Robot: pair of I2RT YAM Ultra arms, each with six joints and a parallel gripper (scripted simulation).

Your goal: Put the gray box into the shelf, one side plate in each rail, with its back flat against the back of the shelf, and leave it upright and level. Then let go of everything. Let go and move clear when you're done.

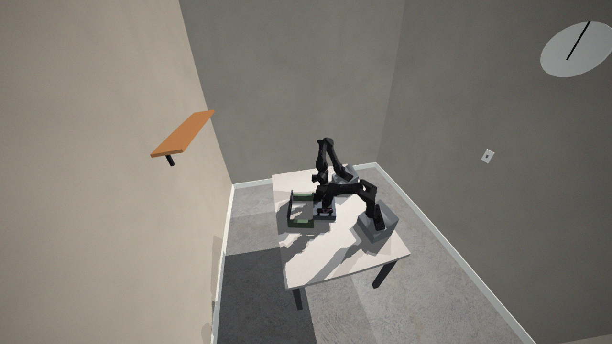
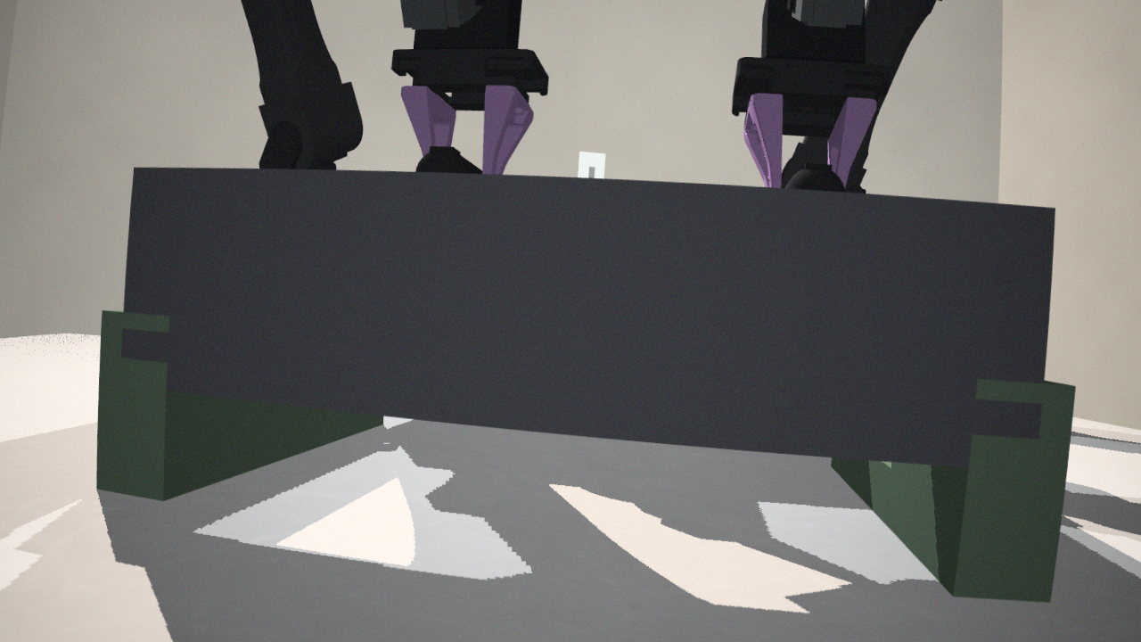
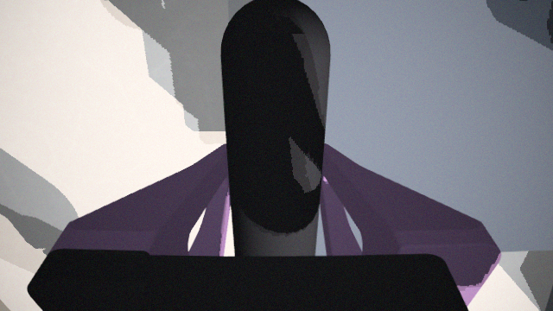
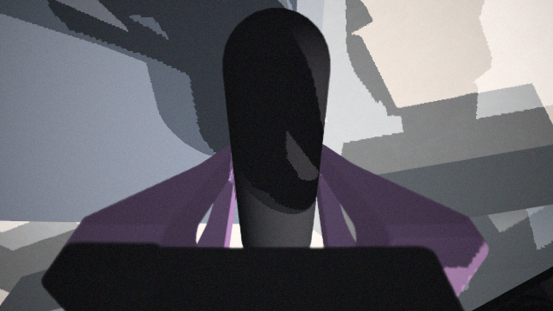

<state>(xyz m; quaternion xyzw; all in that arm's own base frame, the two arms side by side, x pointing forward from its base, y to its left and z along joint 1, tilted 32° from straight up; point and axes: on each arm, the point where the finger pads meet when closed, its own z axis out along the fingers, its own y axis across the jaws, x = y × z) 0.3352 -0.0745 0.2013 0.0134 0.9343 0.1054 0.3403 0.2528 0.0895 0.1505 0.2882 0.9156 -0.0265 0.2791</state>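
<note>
Right now the gray box is 4 cm ahead of my right hand, 11 cm to the left of it and 5 cm below it. From my right hand the other things lie so: dark panel 30 cm ahead, 1 cm to the left, 8 cm below.
My left gripper is now 4 cm past the gray box, 11 cm to the left of it and 5 cm above it. From my left hand the other things lie so: dark panel (22 cm ahead, 21 cm to the right, 8 cm below).
</note>
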